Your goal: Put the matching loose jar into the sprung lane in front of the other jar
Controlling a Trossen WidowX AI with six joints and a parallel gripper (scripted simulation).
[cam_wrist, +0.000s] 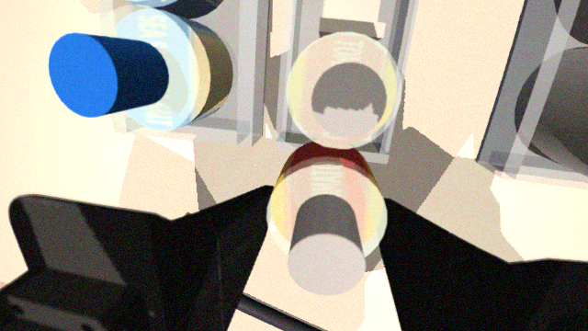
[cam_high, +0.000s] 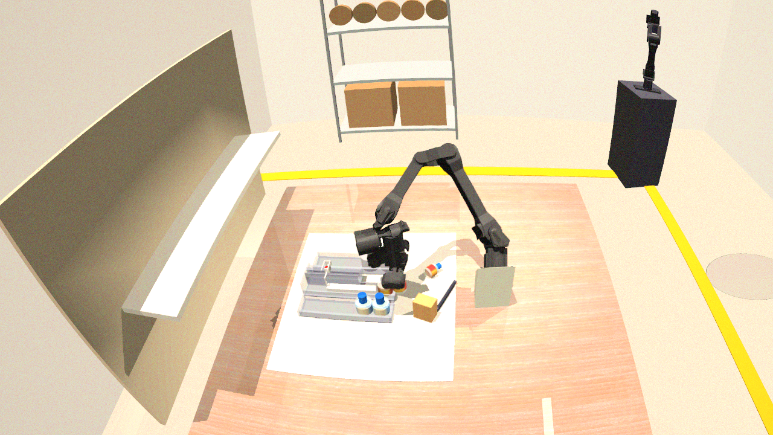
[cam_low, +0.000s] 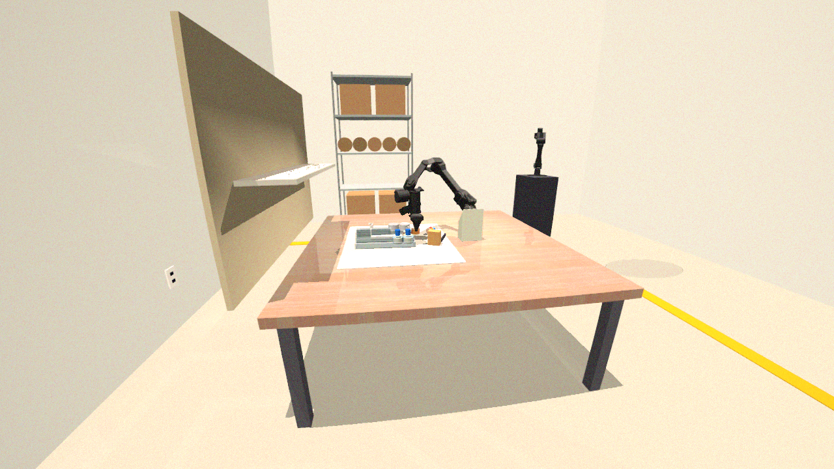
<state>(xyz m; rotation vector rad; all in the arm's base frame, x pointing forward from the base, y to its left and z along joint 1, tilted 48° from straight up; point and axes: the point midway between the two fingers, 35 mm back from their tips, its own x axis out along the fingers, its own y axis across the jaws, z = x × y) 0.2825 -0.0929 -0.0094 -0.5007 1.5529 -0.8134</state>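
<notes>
My gripper tip is 70 mm past the orange box, 100 mm to the right of it and 20 mm above it. Round my gripper tip: blue-lidded jar 110 mm behind, 80 mm to the right, 30 mm below; then black rod 140 mm behind, 30 mm to the left, 50 mm below; then lane rack 180 mm ahead, 60 mm to the right, 30 mm below.
</notes>
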